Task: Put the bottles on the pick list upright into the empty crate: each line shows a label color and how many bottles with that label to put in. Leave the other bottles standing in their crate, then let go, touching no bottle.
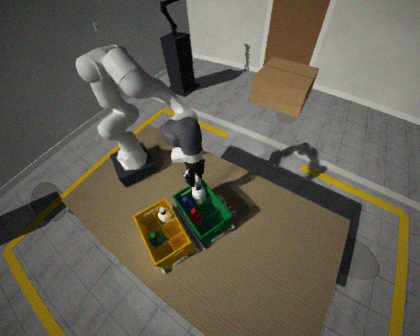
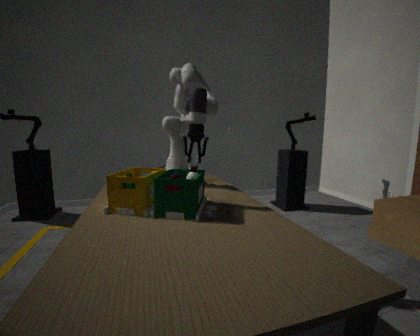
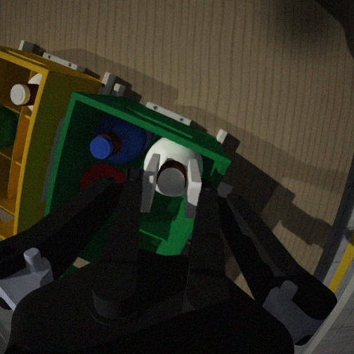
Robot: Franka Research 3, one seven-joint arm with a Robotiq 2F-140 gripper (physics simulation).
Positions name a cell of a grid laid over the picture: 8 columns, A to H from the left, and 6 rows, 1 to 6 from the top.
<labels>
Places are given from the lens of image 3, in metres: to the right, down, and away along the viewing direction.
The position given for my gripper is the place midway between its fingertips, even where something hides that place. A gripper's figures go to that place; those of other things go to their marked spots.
my gripper (image 3: D3): 0.00, -0.01, 0.22
blue bottle (image 3: C3): -0.07, -0.04, 0.26
</labels>
